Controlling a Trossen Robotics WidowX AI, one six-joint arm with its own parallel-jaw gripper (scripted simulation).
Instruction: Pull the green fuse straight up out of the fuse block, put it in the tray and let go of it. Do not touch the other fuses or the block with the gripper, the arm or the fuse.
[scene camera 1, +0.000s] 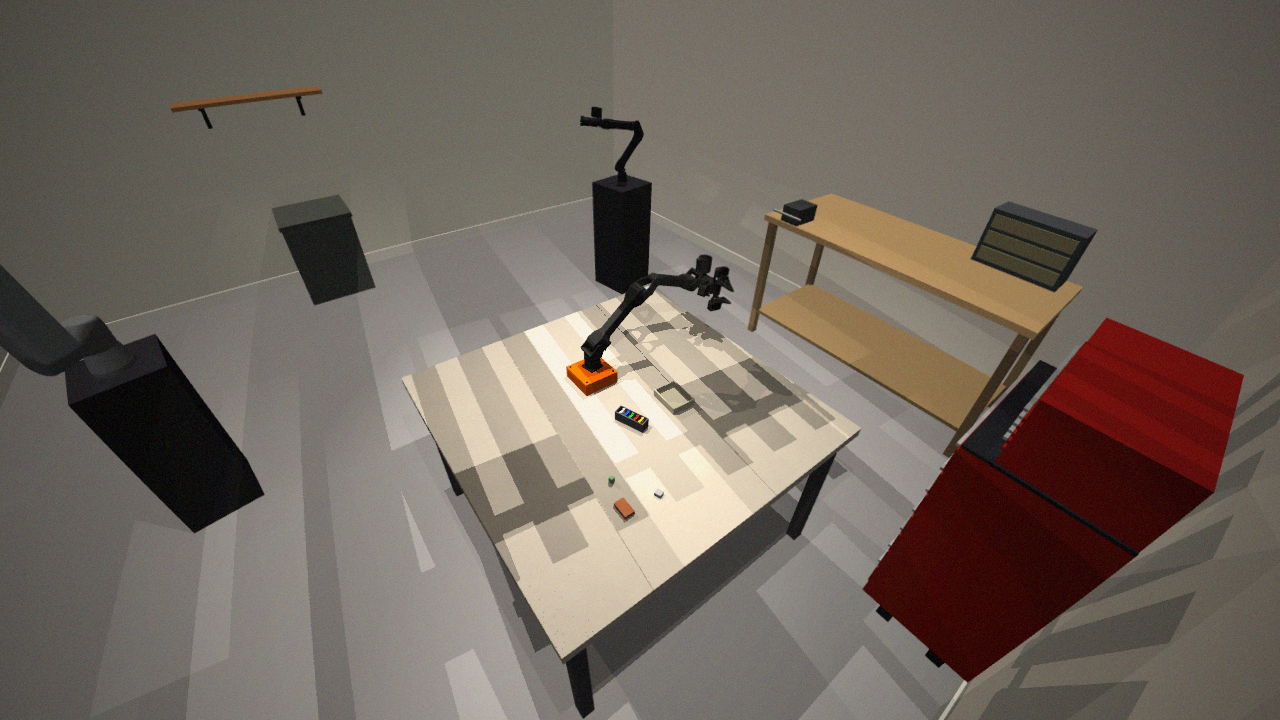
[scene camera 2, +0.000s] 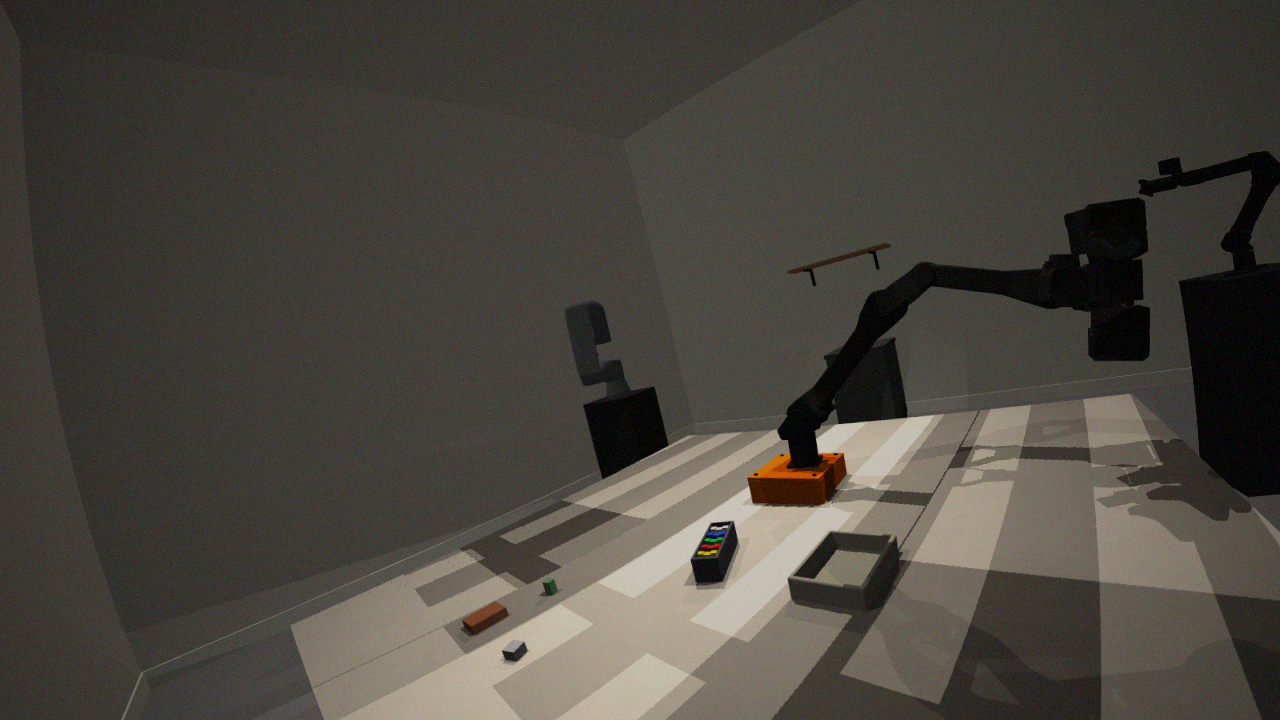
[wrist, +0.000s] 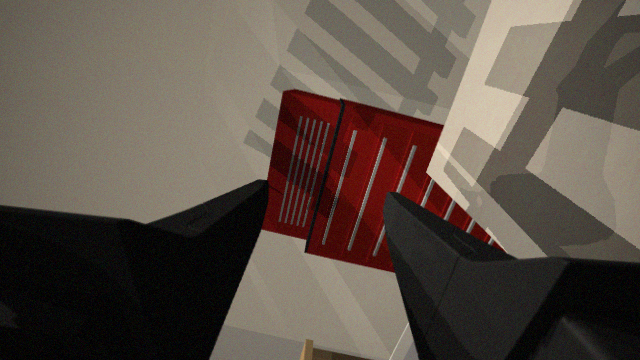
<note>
I see my gripper (scene camera 2: 1129, 282), a brown brick (scene camera 2: 477, 622) and a grey tray (scene camera 2: 846, 569).
My gripper also shows in scene camera 1 (scene camera 1: 731, 297) and in the wrist view (wrist: 326, 196). The grey tray is seen too in scene camera 1 (scene camera 1: 671, 395). The wrist view misses the brown brick: it is out of frame.
</note>
